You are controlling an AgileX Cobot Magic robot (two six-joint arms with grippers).
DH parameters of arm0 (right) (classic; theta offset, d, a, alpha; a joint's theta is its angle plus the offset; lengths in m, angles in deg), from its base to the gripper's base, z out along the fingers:
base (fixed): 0 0 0 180
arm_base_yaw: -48.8 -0.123 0 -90
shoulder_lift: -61.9 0 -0.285 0
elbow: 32.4 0 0.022 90
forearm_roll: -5.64 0.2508 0 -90
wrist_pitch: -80.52 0 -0.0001 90
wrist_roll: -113.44 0.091 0 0
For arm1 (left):
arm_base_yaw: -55.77 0.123 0 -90
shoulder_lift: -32.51 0 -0.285 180
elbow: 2.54 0 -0.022 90
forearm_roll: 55.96 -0.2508 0 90
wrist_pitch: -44.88 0 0.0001 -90
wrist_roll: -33.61 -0.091 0 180
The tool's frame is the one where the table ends.
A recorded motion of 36 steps. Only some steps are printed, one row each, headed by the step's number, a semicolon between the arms.
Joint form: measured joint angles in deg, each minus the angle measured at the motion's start. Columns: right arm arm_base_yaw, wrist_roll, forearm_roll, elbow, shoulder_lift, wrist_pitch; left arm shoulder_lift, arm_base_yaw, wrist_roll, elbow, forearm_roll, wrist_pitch.
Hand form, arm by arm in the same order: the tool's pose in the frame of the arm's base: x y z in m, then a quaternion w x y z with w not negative. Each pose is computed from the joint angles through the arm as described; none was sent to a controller.
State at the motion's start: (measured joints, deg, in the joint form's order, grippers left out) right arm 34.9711 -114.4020 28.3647 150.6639 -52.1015 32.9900; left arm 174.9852 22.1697 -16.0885 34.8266 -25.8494 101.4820
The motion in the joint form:
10: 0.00 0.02 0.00 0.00 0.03 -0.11; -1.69 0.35 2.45 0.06 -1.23 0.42
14: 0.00 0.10 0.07 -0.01 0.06 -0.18; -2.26 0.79 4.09 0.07 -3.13 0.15
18: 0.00 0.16 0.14 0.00 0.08 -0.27; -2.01 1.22 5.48 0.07 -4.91 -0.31
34: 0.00 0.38 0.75 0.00 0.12 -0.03; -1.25 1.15 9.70 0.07 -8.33 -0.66
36: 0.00 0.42 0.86 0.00 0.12 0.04; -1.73 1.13 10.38 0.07 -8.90 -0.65
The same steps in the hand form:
10: 0.3754 0.1192 0.2346 0.22353 -0.40487 0.88014 0.10708; 0.4001 -0.3064 0.1901 0.19170 0.54167 0.79171 -0.20745
14: 0.3752 0.1192 0.2348 0.22321 -0.40408 0.88048 0.10793; 0.4032 -0.3011 0.1941 0.19563 0.53427 0.79913 -0.19412
18: 0.3750 0.1193 0.2349 0.22283 -0.40349 0.88074 0.10879; 0.4073 -0.2965 0.1912 0.19488 0.52712 0.80707 -0.18112
34: 0.3753 0.1199 0.2356 0.22591 -0.39843 0.88177 0.11267; 0.4100 -0.2939 0.1829 0.18379 0.50945 0.82509 -0.16095
36: 0.3753 0.1201 0.2357 0.22661 -0.39745 0.88196 0.11329; 0.4098 -0.2931 0.1869 0.18668 0.50699 0.82659 -0.15768

